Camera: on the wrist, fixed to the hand. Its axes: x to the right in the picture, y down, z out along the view.
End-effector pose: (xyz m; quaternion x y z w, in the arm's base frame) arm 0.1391 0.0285 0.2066 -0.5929 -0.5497 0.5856 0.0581
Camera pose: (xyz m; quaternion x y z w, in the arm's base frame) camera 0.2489 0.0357 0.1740 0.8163 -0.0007 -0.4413 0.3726
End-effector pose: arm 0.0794 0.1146 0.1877 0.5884 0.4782 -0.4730 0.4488
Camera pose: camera 0.1721 0.1778 0.2117 0.7494 -0.0461 -0.0108 0.6604
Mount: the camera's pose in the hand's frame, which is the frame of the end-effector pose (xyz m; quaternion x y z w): -0.0061 0.0845 -0.0774 -0.0253 0.0116 0.6930 0.7204
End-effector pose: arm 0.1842 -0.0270 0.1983 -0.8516 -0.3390 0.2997 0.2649
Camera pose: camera 0.2694 -0.1039 0.1977 0.8585 -0.3414 -0.3810 0.0345
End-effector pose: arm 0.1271 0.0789 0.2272 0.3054 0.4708 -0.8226 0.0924
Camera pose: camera 0.2012 0.0968 0.1415 0.5534 0.1494 -0.5131 0.6389
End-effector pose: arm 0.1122 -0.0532 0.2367 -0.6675 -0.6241 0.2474 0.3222
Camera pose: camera 0.2252 -0.0698 0.2257 -0.9244 0.0105 0.3780 0.0510
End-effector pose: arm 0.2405 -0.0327 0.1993 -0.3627 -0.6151 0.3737 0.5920
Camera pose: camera 0.3184 0.0029 0.1229 -0.7069 -0.1944 0.6597 0.1655
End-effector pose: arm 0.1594 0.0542 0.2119 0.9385 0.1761 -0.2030 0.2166
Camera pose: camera 0.2131 0.0184 0.3068 0.7950 -0.5159 0.0192 0.3184
